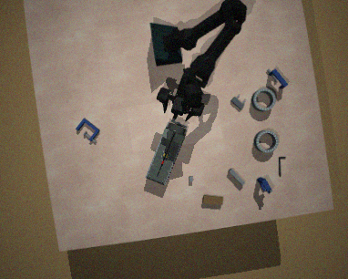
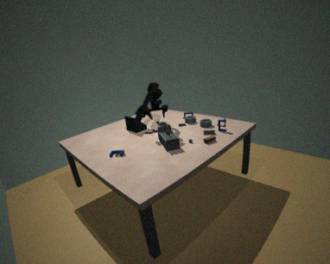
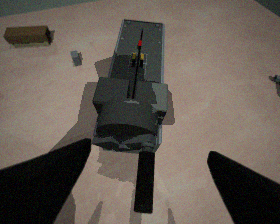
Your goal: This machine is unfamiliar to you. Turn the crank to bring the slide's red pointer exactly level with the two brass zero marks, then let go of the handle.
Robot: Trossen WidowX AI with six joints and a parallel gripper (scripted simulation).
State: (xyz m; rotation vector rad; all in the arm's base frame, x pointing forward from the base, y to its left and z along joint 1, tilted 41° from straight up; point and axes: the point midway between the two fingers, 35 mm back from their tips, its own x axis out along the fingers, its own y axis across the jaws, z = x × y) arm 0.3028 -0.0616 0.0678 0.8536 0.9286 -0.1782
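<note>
Right now the dark handle is 4 cm below my gripper tip, 2 cm behind it and 1 cm to the left of it. Also, from my gripper tip: small grey cube 28 cm ahead, 13 cm below, 4 cm to the left; red pointer 18 cm ahead, 8 cm to the right, 6 cm below; grey bar 29 cm ahead, 24 cm to the left, 13 cm below.
</note>
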